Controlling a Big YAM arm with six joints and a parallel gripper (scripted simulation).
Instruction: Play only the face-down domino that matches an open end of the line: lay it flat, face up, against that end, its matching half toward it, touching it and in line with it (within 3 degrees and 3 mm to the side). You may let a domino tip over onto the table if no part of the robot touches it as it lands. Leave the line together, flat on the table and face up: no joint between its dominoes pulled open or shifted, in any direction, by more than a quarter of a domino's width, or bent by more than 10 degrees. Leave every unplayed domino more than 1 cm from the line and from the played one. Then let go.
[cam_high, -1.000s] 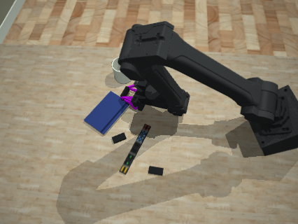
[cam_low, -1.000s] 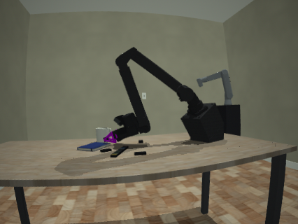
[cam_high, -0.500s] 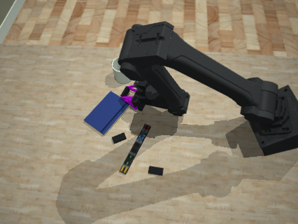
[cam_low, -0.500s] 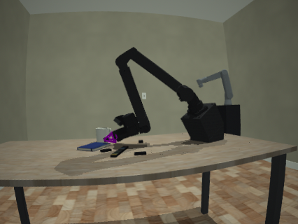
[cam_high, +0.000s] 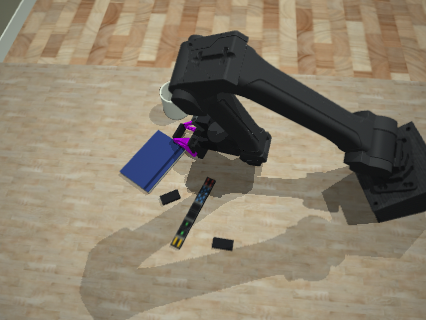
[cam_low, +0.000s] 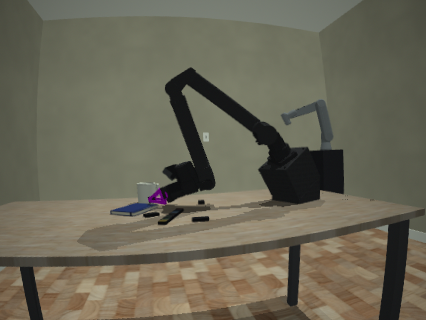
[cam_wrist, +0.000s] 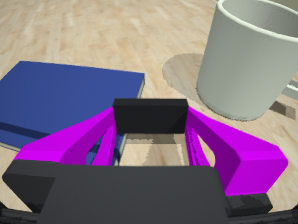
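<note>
The black domino lies right at my hand. The rest, counted from my hand: white mug 11 cm to the right, 3 cm ahead, 1 cm above; then blue book 9 cm to the left, 6 cm ahead, 2 cm below.
</note>
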